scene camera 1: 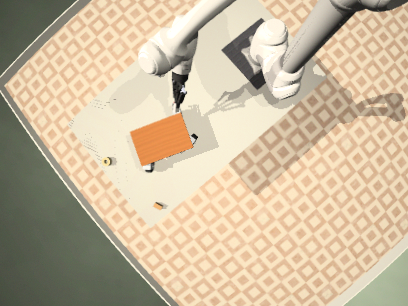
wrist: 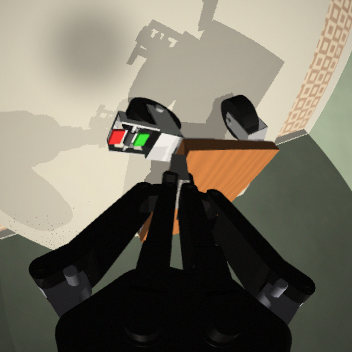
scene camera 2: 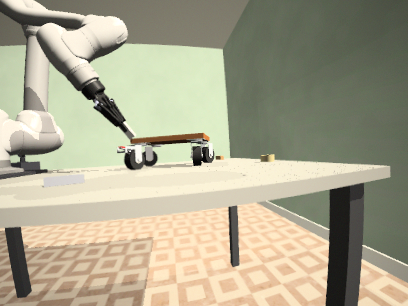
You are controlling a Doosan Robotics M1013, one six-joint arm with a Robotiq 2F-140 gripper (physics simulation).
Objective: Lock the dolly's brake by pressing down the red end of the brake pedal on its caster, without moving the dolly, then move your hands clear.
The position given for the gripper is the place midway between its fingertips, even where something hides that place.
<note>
In view: the gripper [scene camera 2: 132, 137] and a dolly [scene camera 1: 169, 136].
The dolly shows as well in the wrist view [wrist: 228, 165] and in scene camera 2 [scene camera 2: 134, 159]. The gripper also shows in the wrist view [wrist: 176, 165].
</note>
